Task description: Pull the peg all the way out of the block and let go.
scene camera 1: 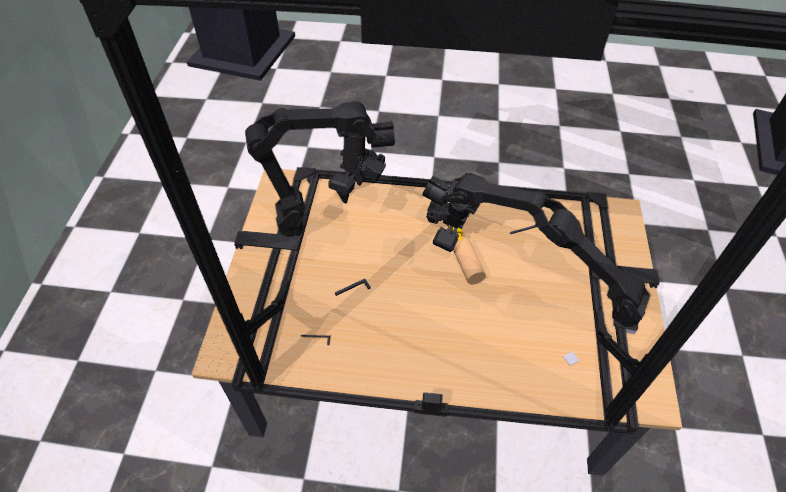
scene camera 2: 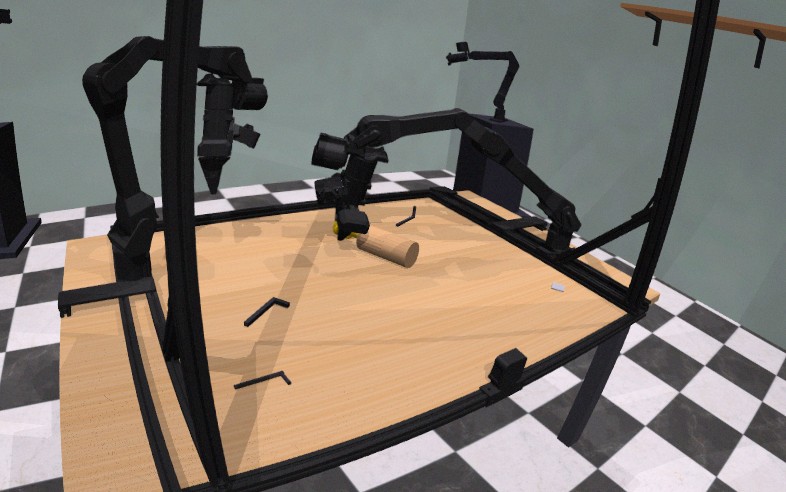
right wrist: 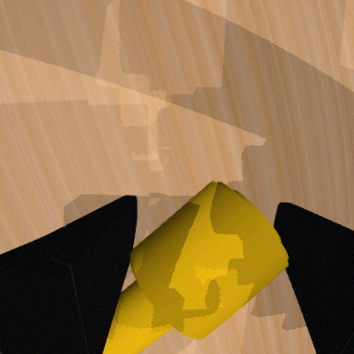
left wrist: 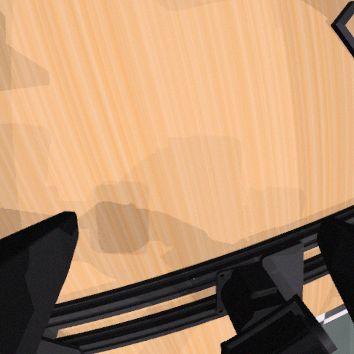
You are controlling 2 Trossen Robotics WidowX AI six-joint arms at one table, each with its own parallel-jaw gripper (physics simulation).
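Pixels of known places: left gripper, between the fingertips: (scene camera 1: 352, 194) (scene camera 2: 214, 190) (left wrist: 202, 227); right gripper, between the fingertips: (scene camera 1: 451, 230) (scene camera 2: 338, 232) (right wrist: 207, 211); left arm's base, origin of its link: (scene camera 1: 290, 230) (scene camera 2: 133, 276) (left wrist: 243, 286); right arm's base, origin of its link: (scene camera 1: 625, 318) (scene camera 2: 557, 246).
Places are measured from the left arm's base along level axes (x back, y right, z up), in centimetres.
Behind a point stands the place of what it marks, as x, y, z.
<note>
The wooden cylinder block (scene camera 1: 469, 264) @[-53.7, -0.7, 3.4] (scene camera 2: 387, 248) @[-51.9, -0.7, 1.7] lies on its side on the table, right of centre in both scene views. The yellow peg (scene camera 1: 459, 234) @[-48.5, -11.7, 1.8] (scene camera 2: 337, 228) @[-45.2, -13.0, 1.3] (right wrist: 215, 260) @[-46.1, -13.1, 2.6] has a wide head and a thinner shaft, which points toward the block's far end. Whether the shaft's tip is inside the block is hidden. My right gripper (scene camera 1: 455, 233) @[-45.8, -13.9, -0.1] (scene camera 2: 344, 233) @[-45.8, -13.9, -0.1] (right wrist: 207, 211) @[-45.8, -13.9, -0.1] is shut on the peg's head, low over the table. My left gripper (scene camera 1: 352, 192) @[-17.4, -8.0, 13.0] (scene camera 2: 213, 190) @[-17.4, -8.0, 13.0] (left wrist: 202, 227) @[-17.4, -8.0, 13.0] is open and empty, high above the table's back left part, away from peg and block.
Black L-shaped pieces (scene camera 1: 351, 287) @[-23.8, 13.1, -1.3] (scene camera 1: 317, 336) @[-20.3, 30.2, -1.4] (scene camera 1: 522, 229) @[-66.0, -21.8, -1.4] lie on the table, two at the left and one behind the block. A small pale tile (scene camera 1: 571, 358) @[-85.1, 17.3, -1.6] (scene camera 2: 557, 287) @[-84.6, 17.5, -1.6] lies at the right. Black frame rails (scene camera 1: 348, 399) @[-33.9, 43.6, -2.5] run along the table's edges, with uprights at the front corners.
</note>
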